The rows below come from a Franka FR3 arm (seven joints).
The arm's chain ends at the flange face. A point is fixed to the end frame.
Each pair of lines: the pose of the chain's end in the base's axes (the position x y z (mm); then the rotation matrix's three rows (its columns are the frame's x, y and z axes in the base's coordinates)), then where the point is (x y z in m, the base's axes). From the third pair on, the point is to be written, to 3 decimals.
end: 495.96, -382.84, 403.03; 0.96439, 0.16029, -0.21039; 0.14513, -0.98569, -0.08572; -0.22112, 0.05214, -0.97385
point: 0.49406 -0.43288 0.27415
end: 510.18, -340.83, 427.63; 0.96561, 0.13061, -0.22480; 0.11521, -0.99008, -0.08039; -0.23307, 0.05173, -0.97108
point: 0.50517 -0.39094 0.29886
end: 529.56, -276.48, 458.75; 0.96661, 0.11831, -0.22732; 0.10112, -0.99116, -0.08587; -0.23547, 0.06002, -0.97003
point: 0.524 -0.328 0.330
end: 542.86, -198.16, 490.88; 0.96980, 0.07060, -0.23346; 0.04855, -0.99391, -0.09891; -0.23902, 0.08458, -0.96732
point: 0.534 -0.252 0.364
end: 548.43, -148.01, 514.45; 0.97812, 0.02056, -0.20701; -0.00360, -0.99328, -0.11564; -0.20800, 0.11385, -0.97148
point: 0.541 -0.205 0.389
